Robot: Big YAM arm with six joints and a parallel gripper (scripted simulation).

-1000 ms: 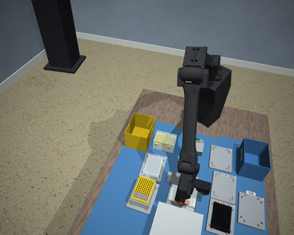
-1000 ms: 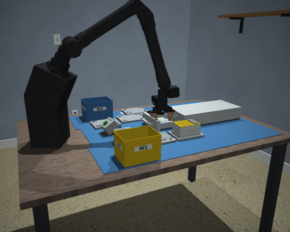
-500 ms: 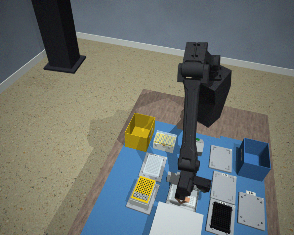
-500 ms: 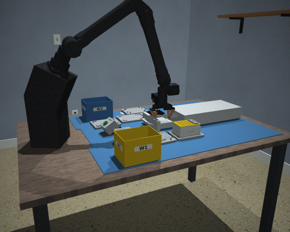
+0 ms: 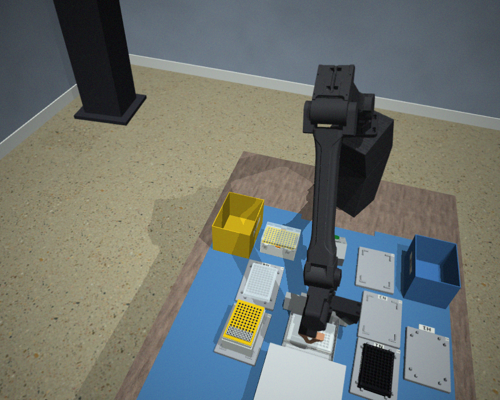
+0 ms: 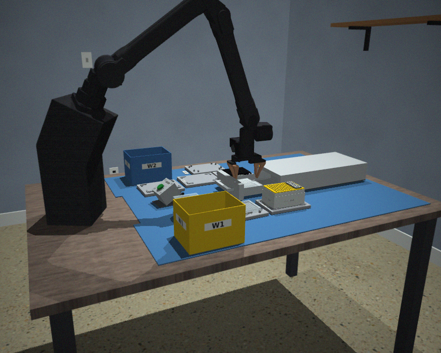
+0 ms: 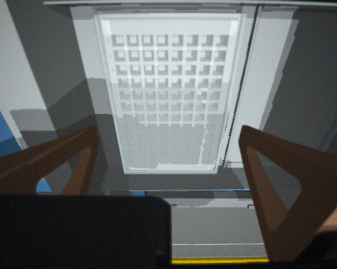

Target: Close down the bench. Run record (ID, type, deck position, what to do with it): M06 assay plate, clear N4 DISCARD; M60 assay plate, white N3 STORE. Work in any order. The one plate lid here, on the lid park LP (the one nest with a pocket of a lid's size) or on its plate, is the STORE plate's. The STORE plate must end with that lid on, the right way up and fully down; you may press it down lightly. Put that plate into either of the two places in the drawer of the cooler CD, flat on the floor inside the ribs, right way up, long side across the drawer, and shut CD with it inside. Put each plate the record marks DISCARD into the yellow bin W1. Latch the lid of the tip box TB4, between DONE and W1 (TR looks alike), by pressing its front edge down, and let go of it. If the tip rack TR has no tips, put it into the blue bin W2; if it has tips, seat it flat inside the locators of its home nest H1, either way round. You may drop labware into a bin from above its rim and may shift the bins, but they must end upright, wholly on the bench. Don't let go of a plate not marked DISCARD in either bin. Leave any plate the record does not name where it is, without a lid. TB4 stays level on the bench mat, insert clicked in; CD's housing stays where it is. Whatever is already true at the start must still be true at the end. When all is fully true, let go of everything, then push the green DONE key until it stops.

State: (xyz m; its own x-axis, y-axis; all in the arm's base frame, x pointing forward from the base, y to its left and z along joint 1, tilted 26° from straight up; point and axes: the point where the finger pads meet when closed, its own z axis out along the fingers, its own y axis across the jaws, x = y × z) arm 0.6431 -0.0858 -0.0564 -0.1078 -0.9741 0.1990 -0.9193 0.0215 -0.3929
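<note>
Now: the clear plate lid 3 cm below my hand. From my hand the other things lie so: cooler drawer 3 cm ahead, 3 cm below; white assay plate 4 cm below; tip rack TR 2 cm ahead, 19 cm to the right.
</note>
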